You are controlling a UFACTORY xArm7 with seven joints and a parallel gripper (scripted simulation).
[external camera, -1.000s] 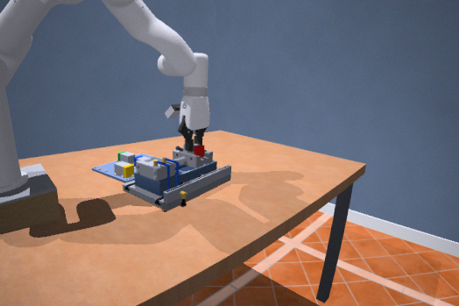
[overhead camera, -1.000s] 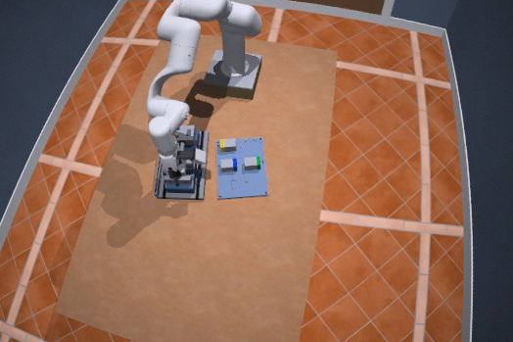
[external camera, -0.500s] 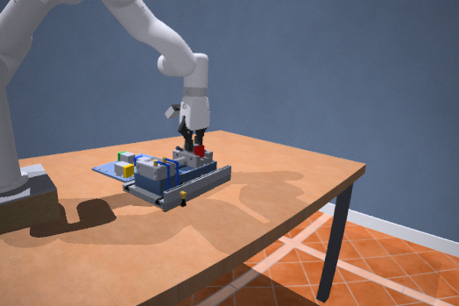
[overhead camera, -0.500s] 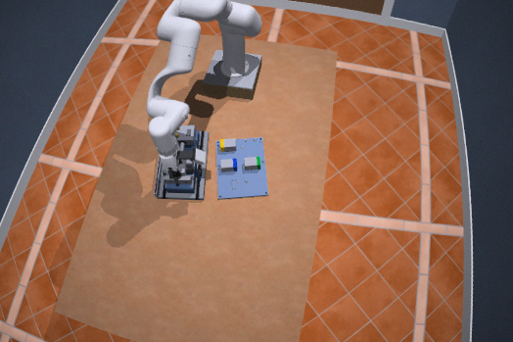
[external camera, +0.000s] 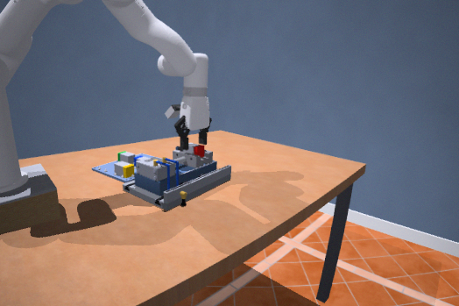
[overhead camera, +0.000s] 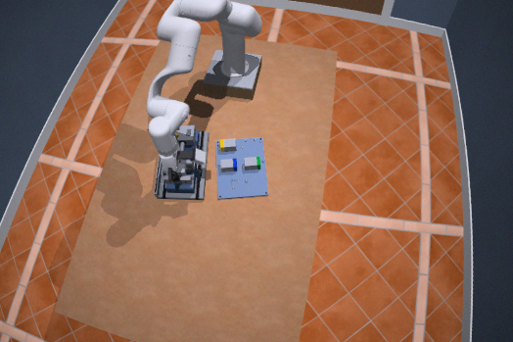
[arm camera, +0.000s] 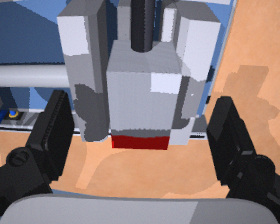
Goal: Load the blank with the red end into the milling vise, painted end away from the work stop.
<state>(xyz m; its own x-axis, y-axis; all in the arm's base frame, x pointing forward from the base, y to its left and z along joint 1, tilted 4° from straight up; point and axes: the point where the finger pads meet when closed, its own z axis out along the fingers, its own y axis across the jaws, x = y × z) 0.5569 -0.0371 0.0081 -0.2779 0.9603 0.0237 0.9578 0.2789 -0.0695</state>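
Right now the red-ended blank is 20 mm below my hand. From my hand the other things lie so: hosed block (160 mm behind, 50 mm to the right, 40 mm below); work stop rod (10 mm behind, 40 mm to the left, 30 mm below); grey end block (30 mm behind, 10 mm to the right, 40 mm below).
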